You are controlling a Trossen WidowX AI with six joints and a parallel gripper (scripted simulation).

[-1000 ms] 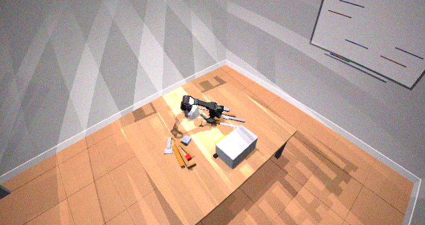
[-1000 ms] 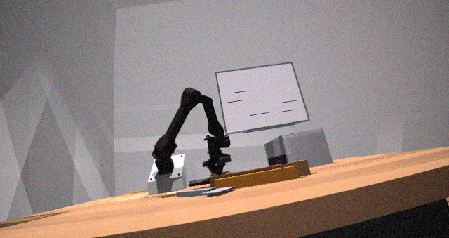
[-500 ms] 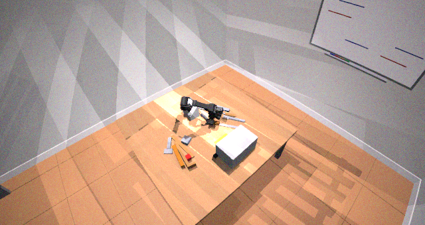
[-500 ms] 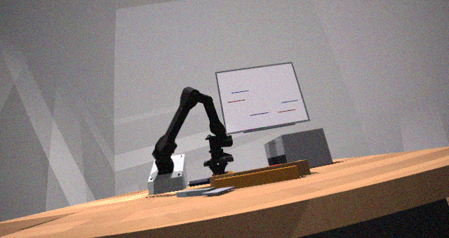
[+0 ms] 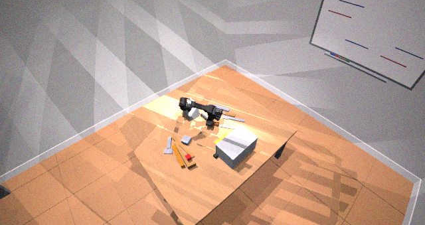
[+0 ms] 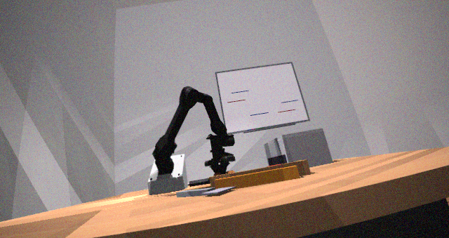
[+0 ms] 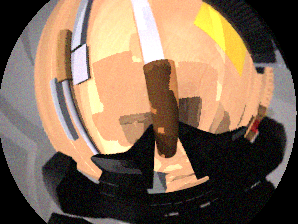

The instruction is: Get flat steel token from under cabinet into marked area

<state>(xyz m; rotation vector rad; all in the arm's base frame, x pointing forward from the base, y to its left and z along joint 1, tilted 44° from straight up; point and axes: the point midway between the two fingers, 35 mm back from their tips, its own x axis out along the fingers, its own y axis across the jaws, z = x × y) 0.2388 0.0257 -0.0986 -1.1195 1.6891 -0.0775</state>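
The grey block lies 300 mm to the right of my gripper tip, 20 mm ahead of it and 10 mm above it. The rest, counted from my gripper tip: thin wooden stick 360 mm to the right, 40 mm ahead; then red block 380 mm to the right, 180 mm ahead, 10 mm above; then grey bar 210 mm to the left, 100 mm behind.
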